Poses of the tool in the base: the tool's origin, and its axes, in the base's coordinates. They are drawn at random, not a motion.
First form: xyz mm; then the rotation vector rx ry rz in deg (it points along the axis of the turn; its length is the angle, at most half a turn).
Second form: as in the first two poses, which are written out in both.
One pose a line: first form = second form
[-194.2 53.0 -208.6 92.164 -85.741 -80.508] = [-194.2 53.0 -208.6 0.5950 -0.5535 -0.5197 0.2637]
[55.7 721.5 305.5 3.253 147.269 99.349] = [55.7 721.5 305.5 0.0183 0.8287 0.5590 0.0203]
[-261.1 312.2 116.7 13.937 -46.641 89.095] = [-261.1 312.2 116.7 0.1063 -0.3558 0.6797 0.6325]
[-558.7 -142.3 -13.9 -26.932 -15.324 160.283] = [-558.7 -142.3 -13.9 -0.1632 -0.0929 0.9714 0.1456]
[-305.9 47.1 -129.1 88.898 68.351 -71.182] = [-305.9 47.1 -129.1 0.6134 0.4716 -0.4911 0.4002]
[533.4 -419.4 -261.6 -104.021 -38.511 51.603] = [533.4 -419.4 -261.6 -0.7449 -0.2758 0.3695 0.4822]
